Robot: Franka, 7 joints.
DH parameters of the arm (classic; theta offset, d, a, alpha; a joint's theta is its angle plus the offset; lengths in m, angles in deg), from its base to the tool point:
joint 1: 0 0.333 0 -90
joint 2: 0 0 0 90
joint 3: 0 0.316 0.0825 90
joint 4: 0 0 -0.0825 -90
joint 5: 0 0.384 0 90
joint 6: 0 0 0.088 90
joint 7: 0 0.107 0 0
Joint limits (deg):
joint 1: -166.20..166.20
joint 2: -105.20..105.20
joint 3: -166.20..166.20
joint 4: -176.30..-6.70
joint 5: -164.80..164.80
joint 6: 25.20..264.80
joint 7: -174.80..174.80
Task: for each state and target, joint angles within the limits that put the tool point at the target. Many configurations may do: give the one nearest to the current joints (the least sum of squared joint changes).
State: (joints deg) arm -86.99 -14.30 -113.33 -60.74 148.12 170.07 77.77
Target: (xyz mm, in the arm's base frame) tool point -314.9 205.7 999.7
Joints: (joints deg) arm -91.19 10.53 -127.29 -49.59 145.87 190.34 77.77
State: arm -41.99 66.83 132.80 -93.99 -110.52 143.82 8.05
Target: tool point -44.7 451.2 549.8
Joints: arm -25.79 43.14 128.28 -135.74 -111.49 146.00 8.05
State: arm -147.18 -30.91 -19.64 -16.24 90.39 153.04 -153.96
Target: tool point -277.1 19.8 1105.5
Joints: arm -143.83 -14.19 -16.87 -50.85 96.40 165.13 -153.96
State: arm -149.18 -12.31 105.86 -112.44 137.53 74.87 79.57
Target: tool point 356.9 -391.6 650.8
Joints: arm -156.60 4.13 100.93 -115.13 135.25 60.96 79.57
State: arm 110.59 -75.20 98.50 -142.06 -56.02 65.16 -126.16
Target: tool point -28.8 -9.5 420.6
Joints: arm 117.80 -102.85 59.05 -176.30 -25.76 31.52 -126.16
